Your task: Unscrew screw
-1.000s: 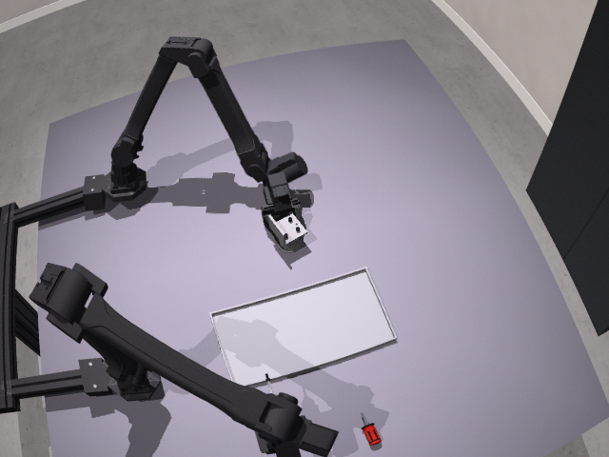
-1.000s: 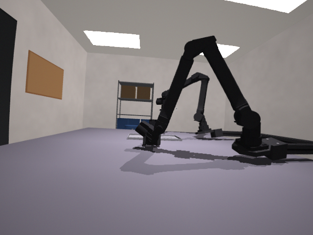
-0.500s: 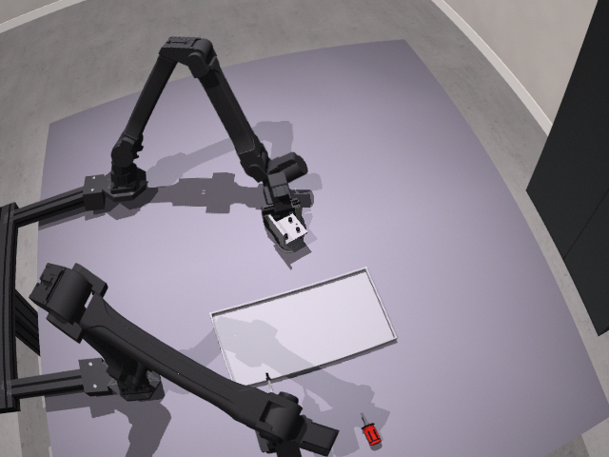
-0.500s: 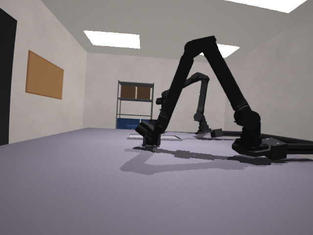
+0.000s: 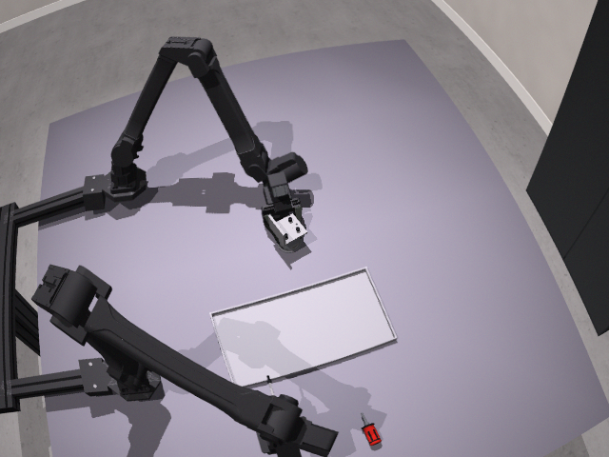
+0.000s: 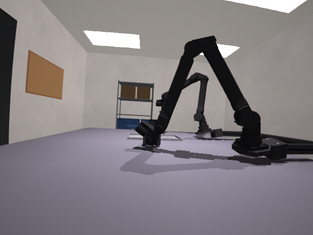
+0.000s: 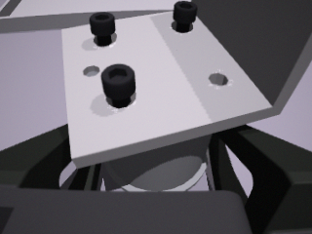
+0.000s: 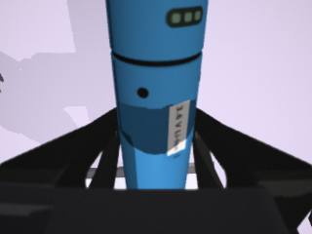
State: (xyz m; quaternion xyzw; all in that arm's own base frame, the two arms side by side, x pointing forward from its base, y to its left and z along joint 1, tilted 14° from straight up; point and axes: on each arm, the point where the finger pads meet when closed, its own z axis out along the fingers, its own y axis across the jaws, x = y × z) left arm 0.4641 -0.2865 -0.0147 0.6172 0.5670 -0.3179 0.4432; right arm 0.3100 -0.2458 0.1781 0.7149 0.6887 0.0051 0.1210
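The joint module body lies 10 mm above my left hand. The rest, counted from my left hand: white tray 20 mm behind, 260 mm to the right, 20 mm below; then white bracket 50 mm above; then red hand screwdriver 80 mm ahead, 570 mm to the right, 10 mm below.
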